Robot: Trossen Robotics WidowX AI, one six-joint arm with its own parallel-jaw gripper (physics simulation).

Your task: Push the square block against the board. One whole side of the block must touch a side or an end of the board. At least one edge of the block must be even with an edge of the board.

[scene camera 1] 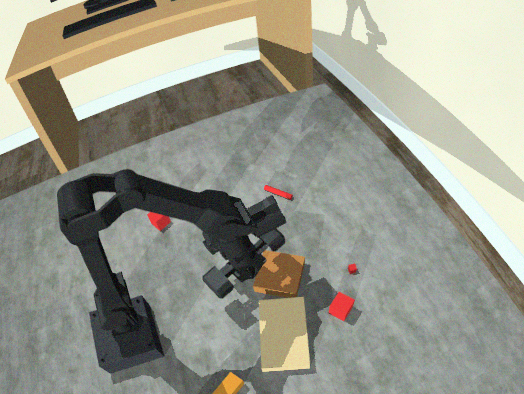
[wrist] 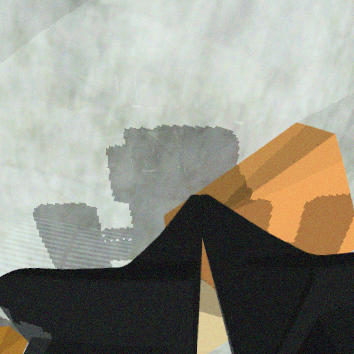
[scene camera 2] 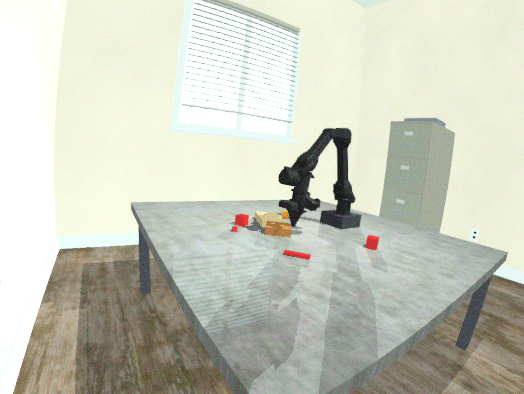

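Where they show: gripper, between the fingertips: (scene camera 1: 252,276) (wrist: 198,202) (scene camera 2: 292,226); arm's base, origin of its link: (scene camera 1: 123,321) (scene camera 2: 343,213).
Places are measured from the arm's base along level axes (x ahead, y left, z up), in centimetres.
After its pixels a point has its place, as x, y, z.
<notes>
The orange-brown square block (scene camera 1: 287,270) {38.9, 1.2, -2.7} (scene camera 2: 278,229) {39.9, 5.8, -3.1} (wrist: 320,170) {36.2, 6.6, -2.7} lies flat near one end of the pale yellow board (scene camera 1: 284,332) {32.9, -12.7, -2.7} (scene camera 2: 264,218) {37.6, -8.7, -2.7} (wrist: 211,331) {36.7, -7.5, -2.7}. In scene camera 1 the block is slightly turned relative to that end, with a thin wedge of table between them that narrows toward the right; whether they touch at the right corner I cannot tell. The block's right edge is a little left of the board's right edge. My gripper (scene camera 1: 248,275) {31.2, 3.0, -3.3} (scene camera 2: 294,225) {31.2, 3.0, -3.3} (wrist: 198,202) {31.2, 3.0, -3.3} is shut and empty, low beside the block's arm-facing side; contact is unclear.
A red cube (scene camera 1: 341,306) {46.1, -12.3, -1.6} (scene camera 2: 241,219) {47.7, -9.7, -2.9} and a tiny red cube (scene camera 1: 352,269) {53.0, -3.9, -4.1} (scene camera 2: 234,229) {53.8, -2.6, -4.8} lie right of the block. A red stick (scene camera 1: 278,192) {45.7, 25.0, -4.4} (scene camera 2: 297,254) {46.1, 26.2, -4.7}, another red cube (scene camera 1: 159,220) {13.4, 26.5, -2.1} (scene camera 2: 372,242) {14.8, 29.8, -3.1} and an orange piece (scene camera 1: 230,384) {18.8, -19.9, -2.5} (scene camera 2: 285,214) {20.2, -18.2, -3.8} (wrist: 11,341) {20.3, -18.2, -4.5} lie farther off.
</notes>
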